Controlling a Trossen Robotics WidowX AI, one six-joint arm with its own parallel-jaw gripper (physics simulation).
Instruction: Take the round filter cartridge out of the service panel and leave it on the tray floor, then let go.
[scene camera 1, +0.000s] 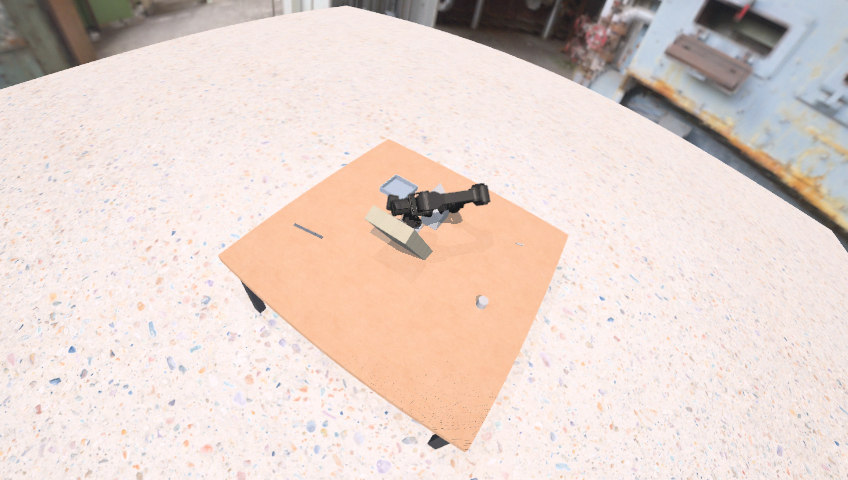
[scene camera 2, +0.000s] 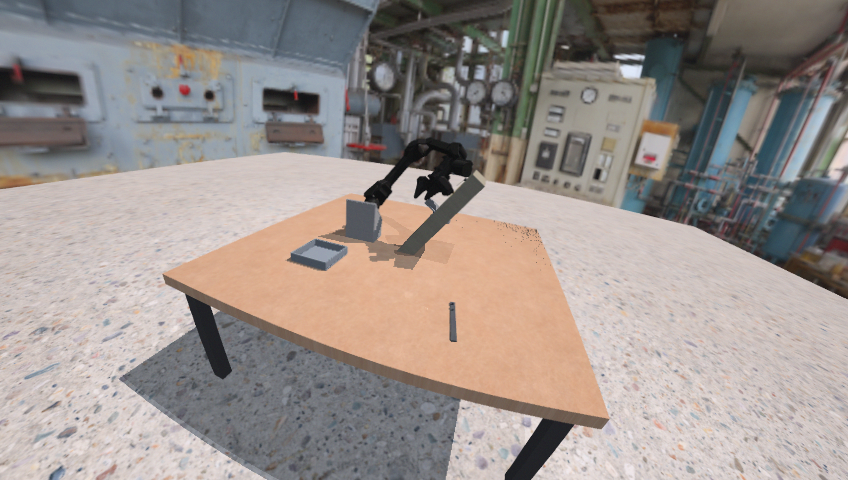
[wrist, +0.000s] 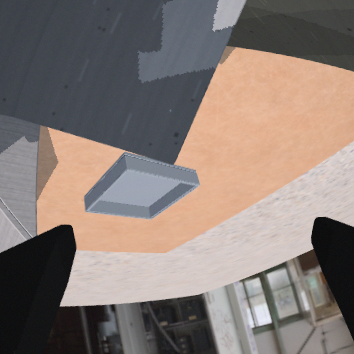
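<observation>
The service panel (scene camera 1: 389, 224) (scene camera 2: 443, 215) is a thick beige and grey-green slab, leaning at a slant on the table. A dark grey flat plate (wrist: 100, 65) fills the upper left of the wrist view, close to the camera. The round filter cartridge cannot be made out at the panel; the panel's front face is turned away or hidden by the arm. My gripper (scene camera 1: 410, 221) (scene camera 2: 433, 191) (wrist: 196, 235) is open and empty, raised in front of the panel's upper part. The blue-grey square tray (scene camera 1: 398, 186) (scene camera 2: 321, 254) (wrist: 137, 190) lies flat on the table, apart from the gripper, and is empty.
An upright grey block (scene camera 2: 360, 220) (wrist: 17, 185) stands by the arm's base. A thin dark bar (scene camera 1: 308, 230) (scene camera 2: 452, 321) lies on the table (scene camera 1: 357, 309) (scene camera 2: 368, 315). A small pale cylinder (scene camera 1: 482, 302) and a tiny light piece (scene camera 1: 519, 243) are toward the right in scene camera 1.
</observation>
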